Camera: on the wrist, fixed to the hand. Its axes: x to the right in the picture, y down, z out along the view.
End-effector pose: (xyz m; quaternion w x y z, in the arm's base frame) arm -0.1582 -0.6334 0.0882 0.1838 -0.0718 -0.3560 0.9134
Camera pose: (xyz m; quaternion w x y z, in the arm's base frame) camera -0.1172 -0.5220 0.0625 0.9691 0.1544 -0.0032 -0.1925
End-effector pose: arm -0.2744 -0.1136 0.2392 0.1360 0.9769 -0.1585 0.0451
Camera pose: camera -0.2513 -0.0236 0.3174 0.0515 0.1409 0.9852 0.0833
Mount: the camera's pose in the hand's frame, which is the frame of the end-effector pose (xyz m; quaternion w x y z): 0.0053 -0.0699 -0.0992 0.0077 -0.0265 -0.2172 0.9757
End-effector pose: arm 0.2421 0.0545 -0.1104 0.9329 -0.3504 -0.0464 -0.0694
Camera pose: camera 0.2398 -0.0636 -0.1389 0.0555 -0.0878 0.1407 0.9846
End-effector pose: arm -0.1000 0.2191 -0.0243 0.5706 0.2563 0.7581 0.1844
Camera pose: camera -0.2088 0.1676 -0.0405 0.0041 -0.7666 0.3731 -0.5226
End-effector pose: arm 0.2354 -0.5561 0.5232 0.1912 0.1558 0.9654 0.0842
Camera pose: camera 0.1727 -0.6301 0.5964 0.1331 0.9564 -0.1884 0.1790
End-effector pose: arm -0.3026 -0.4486 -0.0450 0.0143 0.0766 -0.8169 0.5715
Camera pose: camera -0.3043 -0.3798 0.0551 0.7329 0.6727 0.0993 0.0199
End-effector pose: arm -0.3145 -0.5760 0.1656 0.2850 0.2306 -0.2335 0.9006
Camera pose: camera -0.3030 -0.4682 0.1109 0.9212 0.0380 0.3126 -0.2287
